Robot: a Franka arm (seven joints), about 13 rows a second.
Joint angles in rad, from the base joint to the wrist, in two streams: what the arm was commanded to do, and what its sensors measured. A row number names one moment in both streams.
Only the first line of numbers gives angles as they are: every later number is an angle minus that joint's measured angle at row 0.
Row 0, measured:
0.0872 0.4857 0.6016 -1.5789 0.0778 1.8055 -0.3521
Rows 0 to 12, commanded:
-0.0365 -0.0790 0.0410 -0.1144 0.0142 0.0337 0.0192
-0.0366 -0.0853 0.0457 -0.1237 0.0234 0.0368 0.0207
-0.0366 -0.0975 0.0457 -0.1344 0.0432 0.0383 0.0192
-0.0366 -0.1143 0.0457 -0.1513 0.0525 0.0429 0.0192
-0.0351 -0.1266 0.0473 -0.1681 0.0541 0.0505 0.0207
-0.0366 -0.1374 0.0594 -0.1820 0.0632 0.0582 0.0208
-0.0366 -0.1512 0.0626 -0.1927 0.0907 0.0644 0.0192
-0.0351 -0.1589 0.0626 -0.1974 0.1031 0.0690 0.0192
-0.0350 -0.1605 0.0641 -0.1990 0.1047 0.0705 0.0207
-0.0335 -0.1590 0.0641 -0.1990 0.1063 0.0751 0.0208
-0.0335 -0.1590 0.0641 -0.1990 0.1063 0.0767 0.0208
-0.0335 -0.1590 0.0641 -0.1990 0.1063 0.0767 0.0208
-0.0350 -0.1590 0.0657 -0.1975 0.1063 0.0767 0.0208
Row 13, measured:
-0.0207 -0.1284 0.0530 -0.1662 0.0718 0.0591 0.0054
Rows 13 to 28, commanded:
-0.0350 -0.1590 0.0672 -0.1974 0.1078 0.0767 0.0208
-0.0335 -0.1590 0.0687 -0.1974 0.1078 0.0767 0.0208
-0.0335 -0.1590 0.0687 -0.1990 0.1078 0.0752 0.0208
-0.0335 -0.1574 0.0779 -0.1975 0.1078 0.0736 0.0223
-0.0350 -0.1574 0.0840 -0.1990 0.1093 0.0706 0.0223
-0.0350 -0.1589 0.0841 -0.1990 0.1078 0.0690 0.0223
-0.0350 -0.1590 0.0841 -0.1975 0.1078 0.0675 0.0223
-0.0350 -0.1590 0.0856 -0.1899 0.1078 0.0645 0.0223
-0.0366 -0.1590 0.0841 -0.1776 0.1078 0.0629 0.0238
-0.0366 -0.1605 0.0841 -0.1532 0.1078 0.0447 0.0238
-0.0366 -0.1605 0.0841 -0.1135 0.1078 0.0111 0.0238
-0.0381 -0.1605 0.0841 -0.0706 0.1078 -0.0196 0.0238
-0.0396 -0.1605 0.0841 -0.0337 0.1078 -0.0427 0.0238
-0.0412 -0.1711 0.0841 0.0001 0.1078 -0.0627 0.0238
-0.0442 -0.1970 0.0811 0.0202 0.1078 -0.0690 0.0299
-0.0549 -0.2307 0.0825 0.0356 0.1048 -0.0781 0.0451
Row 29, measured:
-0.0340 -0.1752 0.0746 0.0006 0.0825 -0.0433 0.0114
